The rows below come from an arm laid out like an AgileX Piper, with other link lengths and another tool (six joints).
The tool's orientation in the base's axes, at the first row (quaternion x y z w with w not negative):
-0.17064 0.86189 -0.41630 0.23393
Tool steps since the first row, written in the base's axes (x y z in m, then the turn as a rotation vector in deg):
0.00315 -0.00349 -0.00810 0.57 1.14 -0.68
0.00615 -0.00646 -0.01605 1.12 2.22 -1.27
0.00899 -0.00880 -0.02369 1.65 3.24 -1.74
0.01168 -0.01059 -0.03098 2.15 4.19 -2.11
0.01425 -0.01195 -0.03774 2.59 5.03 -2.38
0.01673 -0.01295 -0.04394 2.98 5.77 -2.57
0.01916 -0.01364 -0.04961 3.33 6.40 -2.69
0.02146 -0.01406 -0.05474 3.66 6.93 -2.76
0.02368 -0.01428 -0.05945 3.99 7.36 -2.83
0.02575 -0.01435 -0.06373 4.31 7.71 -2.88
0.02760 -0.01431 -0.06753 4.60 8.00 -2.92
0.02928 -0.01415 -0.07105 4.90 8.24 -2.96
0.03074 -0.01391 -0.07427 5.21 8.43 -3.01
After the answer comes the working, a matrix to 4 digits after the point.
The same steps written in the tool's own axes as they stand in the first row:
0.00120 0.00407 0.00835 -0.85 1.16 -0.05
0.00223 0.00834 0.01620 -1.69 2.22 -0.11
0.00301 0.01276 0.02340 -2.50 3.15 -0.22
0.00355 0.01724 0.02997 -3.29 3.96 -0.35
0.00384 0.02157 0.03592 -3.99 4.63 -0.50
0.00388 0.02567 0.04128 -4.63 5.19 -0.66
0.00368 0.02954 0.04613 -5.20 5.62 -0.80
0.00331 0.03315 0.05045 -5.71 5.96 -0.92
0.00280 0.03656 0.05436 -6.18 6.24 -0.98
0.00223 0.03972 0.05786 -6.60 6.46 -1.00
0.00166 0.04259 0.06091 -6.98 6.63 -1.01
0.00110 0.04533 0.06364 -7.33 6.78 -0.97
0.00061 0.04789 0.06603 -7.67 6.90 -0.90

The tool's axes in the first row as the columns of a matrix, in the base's axes (rounded; the answer above uses it unrounded):
-0.8323 -0.0994 0.5453
-0.4889 0.5952 -0.6378
-0.2612 -0.7974 -0.5439

